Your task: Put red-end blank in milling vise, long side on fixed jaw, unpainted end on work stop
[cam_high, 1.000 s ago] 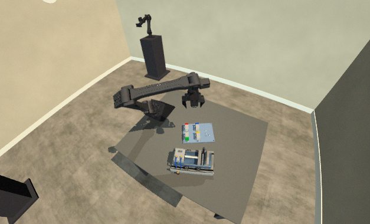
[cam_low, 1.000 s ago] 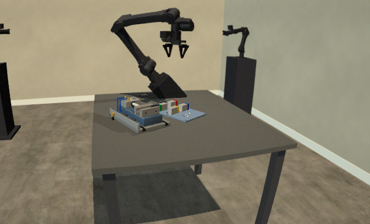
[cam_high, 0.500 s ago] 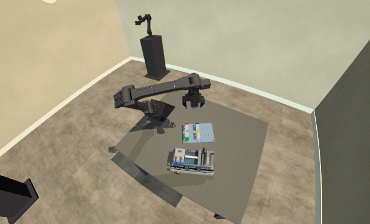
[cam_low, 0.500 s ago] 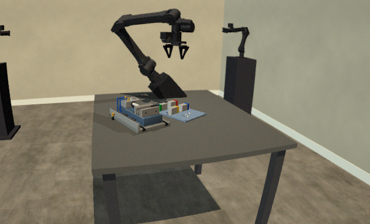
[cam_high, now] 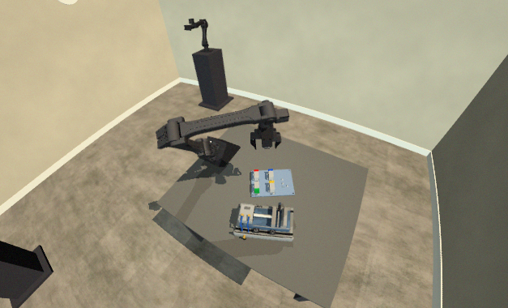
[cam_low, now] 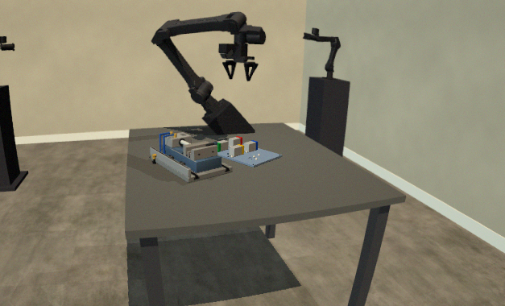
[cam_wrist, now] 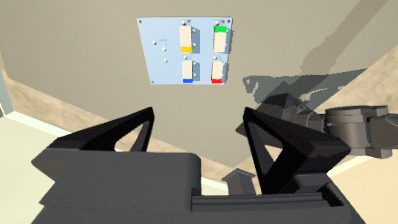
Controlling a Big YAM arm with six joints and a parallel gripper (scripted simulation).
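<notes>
Now: the grey bar with red end 29 cm below my hand, 7 cm behind it and 1 cm to the left of it. Also, from my hand: yellow-ended blank (29 cm below, 5 cm ahead, 2 cm to the right); then blue-ended blank (29 cm below, 6 cm to the left, 1 cm ahead); then green-ended blank (29 cm below, 6 cm to the right, 2 cm behind).
</notes>
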